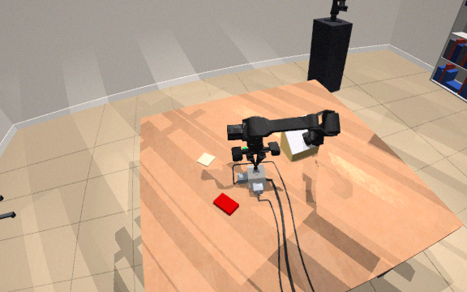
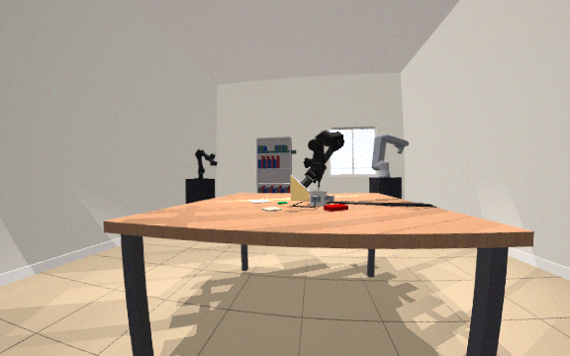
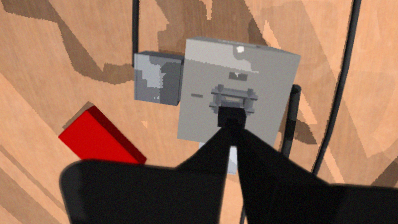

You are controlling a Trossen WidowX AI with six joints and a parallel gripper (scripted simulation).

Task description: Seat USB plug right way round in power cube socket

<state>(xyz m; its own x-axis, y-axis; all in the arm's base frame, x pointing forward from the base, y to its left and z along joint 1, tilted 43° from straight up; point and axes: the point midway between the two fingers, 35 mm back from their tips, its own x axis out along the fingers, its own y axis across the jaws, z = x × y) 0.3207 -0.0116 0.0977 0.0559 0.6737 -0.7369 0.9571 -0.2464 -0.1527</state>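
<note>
The USB socket is 5 cm below my gripper tip. From my gripper tip the other things lie so: green piece (20 cm to the right, 12 cm below, 5 cm behind); then red block (17 cm ahead, 11 cm below, 5 cm to the left); then black USB plug (2 cm below).
</note>
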